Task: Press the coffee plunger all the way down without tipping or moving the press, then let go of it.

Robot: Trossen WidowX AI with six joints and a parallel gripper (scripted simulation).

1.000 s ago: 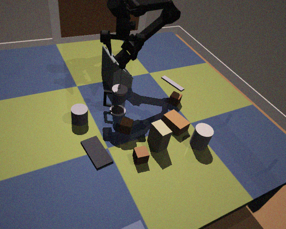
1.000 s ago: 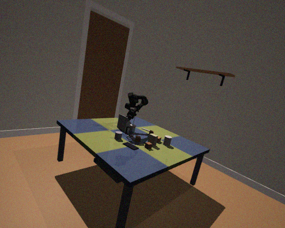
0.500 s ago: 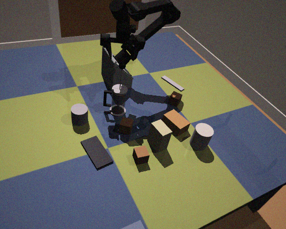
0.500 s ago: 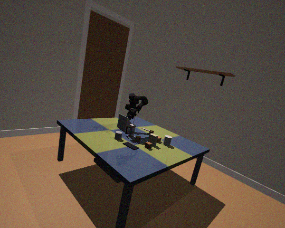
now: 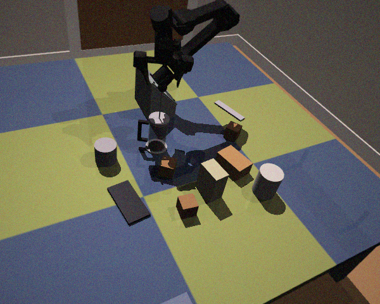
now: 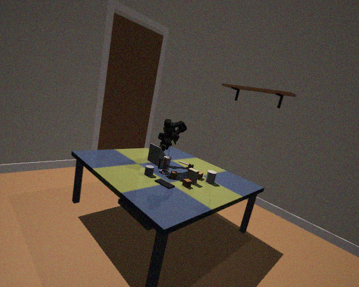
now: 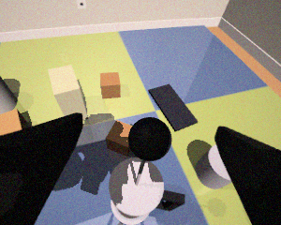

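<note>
My gripper tip is now 10 mm past the coffee press, 10 mm to the left of it and 140 mm above it. From my gripper tip the other things lie so: flat black slab: 180 mm ahead, 190 mm to the right, 260 mm below; tall cream block: 250 mm ahead, 60 mm to the left, 210 mm below; orange block: 200 mm ahead, 200 mm to the left, 240 mm below.
</note>
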